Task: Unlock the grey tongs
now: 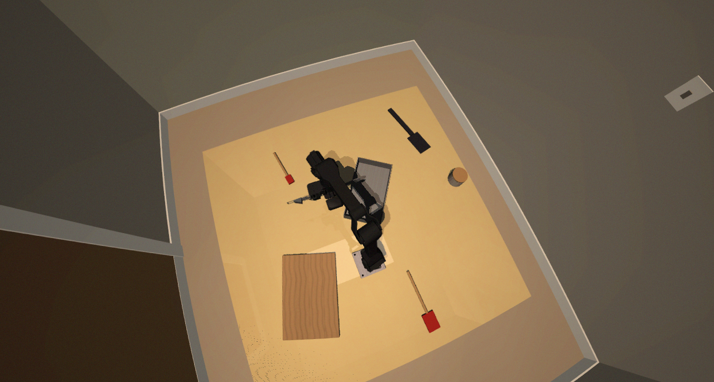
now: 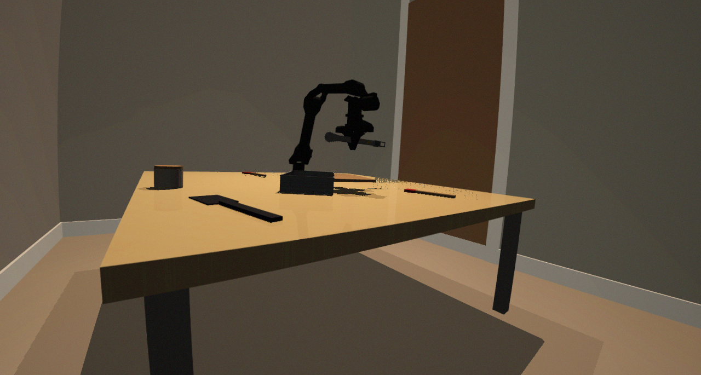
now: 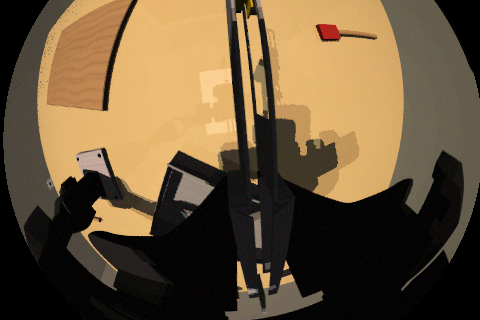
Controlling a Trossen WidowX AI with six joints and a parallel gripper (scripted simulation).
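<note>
The wooden board lies 390 mm behind my gripper tip, 190 mm to the left of it and 150 mm below it. From my gripper tip the other things lie so: yellow lock piece 10 mm behind, 80 mm to the left, 40 mm above; then black spatula 290 mm ahead, 500 mm to the right, 150 mm below; then roasting tin 10 mm ahead, 180 mm to the right, 130 mm below.
</note>
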